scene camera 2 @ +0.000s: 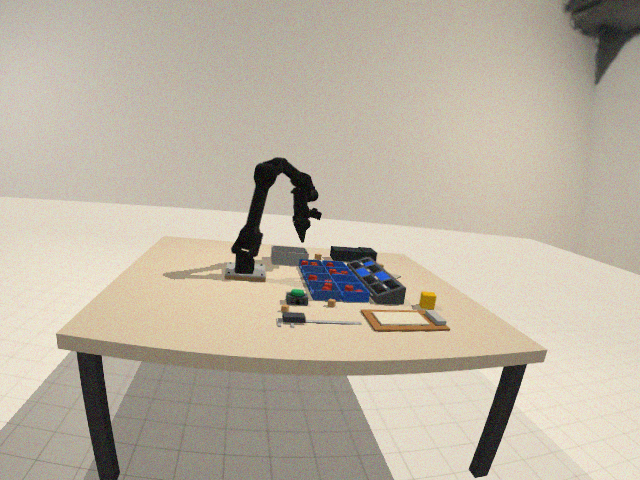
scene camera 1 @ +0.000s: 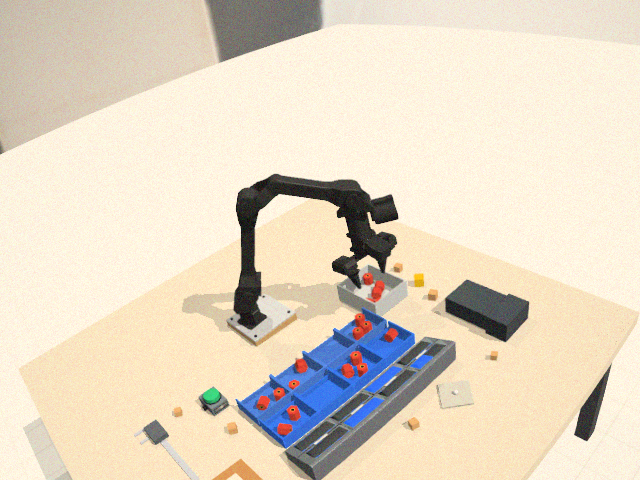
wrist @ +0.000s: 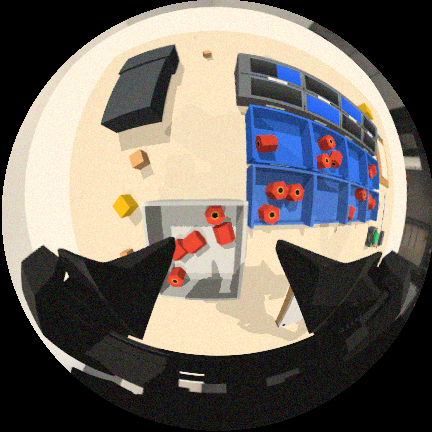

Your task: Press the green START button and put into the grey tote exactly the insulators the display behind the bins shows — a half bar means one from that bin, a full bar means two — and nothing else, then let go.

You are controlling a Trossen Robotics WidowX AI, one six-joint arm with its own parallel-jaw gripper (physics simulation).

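Frame: origin at the arm's base, x right, y ahead, z up, level; metres.
Seen in the pictures: gripper, between the fingertips: [scene camera 2: 301, 240] [scene camera 1: 371, 280] [wrist: 226, 244]; arm's base, origin of its link: [scene camera 2: 243, 270] [scene camera 1: 252, 319].
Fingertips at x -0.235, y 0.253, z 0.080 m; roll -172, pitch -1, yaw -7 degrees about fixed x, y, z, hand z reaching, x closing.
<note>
Offsets run from my fingertips to a thing's top centre. "spot": to the spot under its first point.
The grey tote {dx -0.040, dy -0.040, dz -0.048 m} [scene camera 1: 356, 300] [scene camera 2: 289, 255] [wrist: 242, 265] holds several red insulators {dx -0.084, dy -0.093, dz -0.071 m} [scene camera 1: 367, 279] {dx -0.009, dy +0.012, dz -0.071 m} [wrist: 215, 215] on its floor. My gripper [scene camera 1: 371, 279] [scene camera 2: 302, 240] [wrist: 226, 244] is open and empty above the tote; one finger hides part of an insulator in the wrist view. The blue bins [scene camera 1: 323, 395] [scene camera 2: 356, 297] [wrist: 330, 200] hold more red insulators; two compartments are empty. The display [scene camera 1: 379, 417] [scene camera 2: 393, 297] [wrist: 243, 93] shows one half bar {dx +0.115, dy +0.261, dz -0.039 m} [wrist: 289, 75] and two full bars {dx +0.219, dy +0.208, dz -0.056 m} [wrist: 322, 108] {dx +0.331, dy +0.244, dz -0.039 m} [wrist: 351, 106]. The green START button {dx +0.498, dy -0.105, dz -0.061 m} [scene camera 1: 211, 395] [scene camera 2: 297, 292] [wrist: 376, 237] stands near the bins' far end from the tote.
A black box {dx -0.128, dy +0.278, dz -0.046 m} [scene camera 1: 485, 308] [scene camera 2: 353, 253] [wrist: 137, 92] lies beyond the tote. A yellow cube {dx -0.158, dy +0.038, dz -0.075 m} [scene camera 1: 419, 280] [wrist: 125, 206] and small orange cubes {dx -0.123, dy +0.109, dz -0.080 m} [scene camera 1: 432, 294] [wrist: 139, 159] lie beside the tote. A caliper {dx +0.678, dy -0.072, dz -0.083 m} [scene camera 1: 156, 431] [scene camera 2: 294, 317] and a wooden frame {spot: dx +0.668, dy +0.073, dz -0.098 m} [scene camera 2: 369, 321] lie past the button.
</note>
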